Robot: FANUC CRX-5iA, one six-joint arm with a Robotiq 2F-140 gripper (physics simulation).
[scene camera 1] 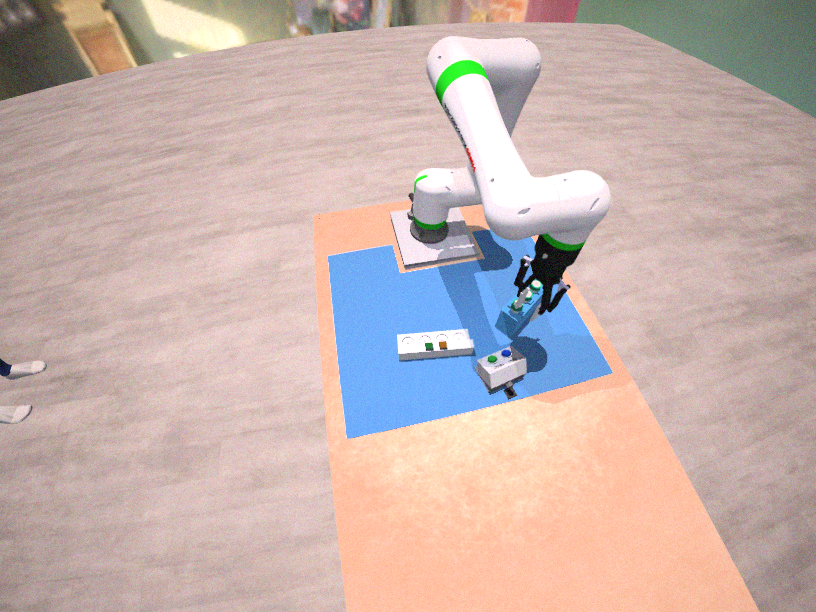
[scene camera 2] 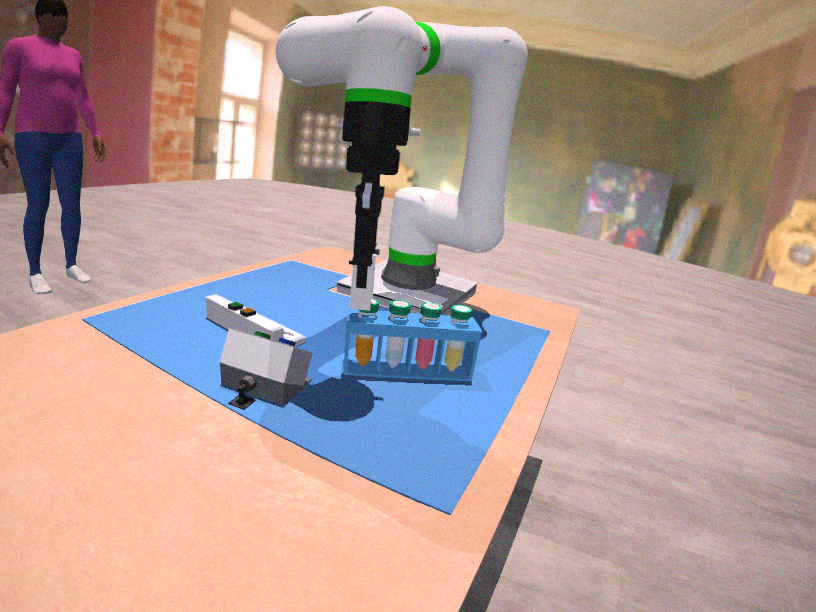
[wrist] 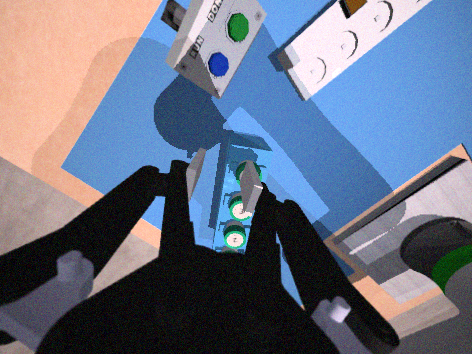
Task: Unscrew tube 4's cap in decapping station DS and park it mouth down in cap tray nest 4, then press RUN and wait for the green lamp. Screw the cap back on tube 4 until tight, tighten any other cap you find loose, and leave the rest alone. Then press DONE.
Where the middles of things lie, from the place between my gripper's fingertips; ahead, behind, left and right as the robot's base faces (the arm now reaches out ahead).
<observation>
My gripper is now 11 cm to the left of the button box (scene camera 2: 274, 371), 11 cm short of it and 9 cm above it.
</observation>
